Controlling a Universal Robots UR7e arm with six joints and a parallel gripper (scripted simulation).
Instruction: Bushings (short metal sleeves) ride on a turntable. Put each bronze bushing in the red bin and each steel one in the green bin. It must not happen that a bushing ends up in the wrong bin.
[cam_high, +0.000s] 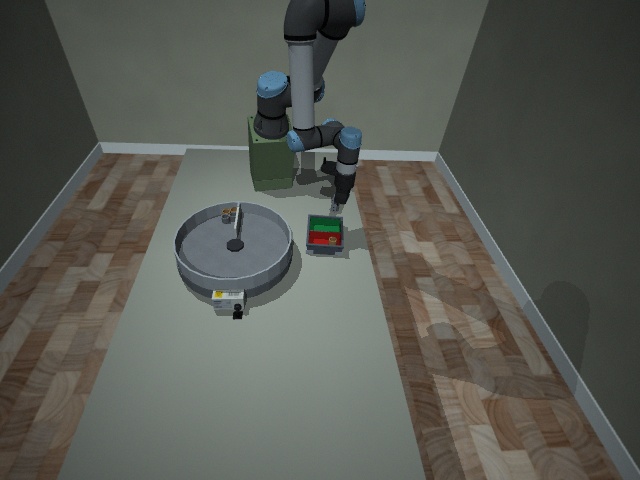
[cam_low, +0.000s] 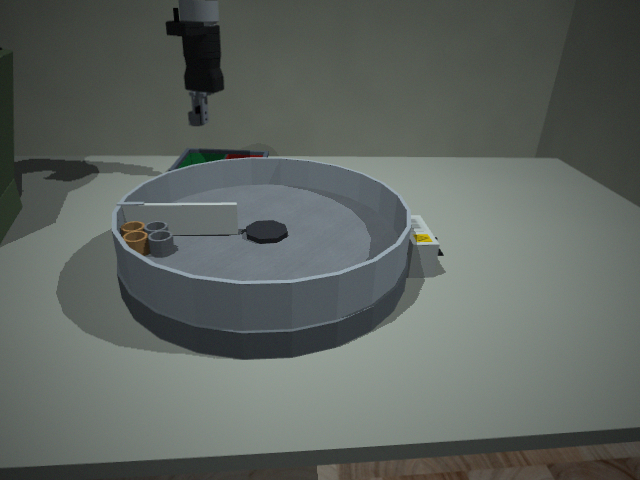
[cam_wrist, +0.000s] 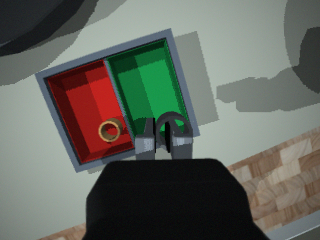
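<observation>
Right now the bin is 40 mm ahead of my hand, 30 mm to the right of it and 110 mm below it. Round my hand: turntable: 130 mm ahead, 390 mm to the right, 90 mm below.
</observation>
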